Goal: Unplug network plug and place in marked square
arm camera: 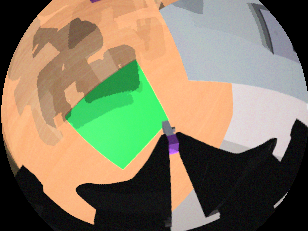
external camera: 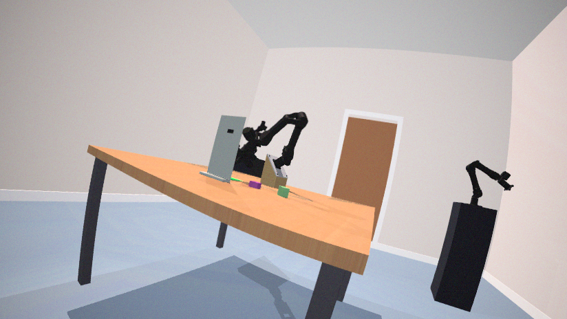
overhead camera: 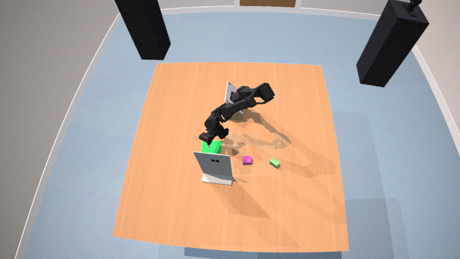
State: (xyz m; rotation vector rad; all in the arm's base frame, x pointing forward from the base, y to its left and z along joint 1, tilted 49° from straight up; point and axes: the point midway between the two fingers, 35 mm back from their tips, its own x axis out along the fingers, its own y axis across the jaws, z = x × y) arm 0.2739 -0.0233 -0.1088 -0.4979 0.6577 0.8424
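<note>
Right now the bright green marked square is 10 mm behind my gripper tip and 80 mm below it. Also, from my gripper tip: purple cube: 40 mm ahead, 220 mm to the left, 60 mm below; then upright grey panel: 150 mm ahead, 80 mm to the left, 70 mm above; then purple plug: right at my gripper tip.
</note>
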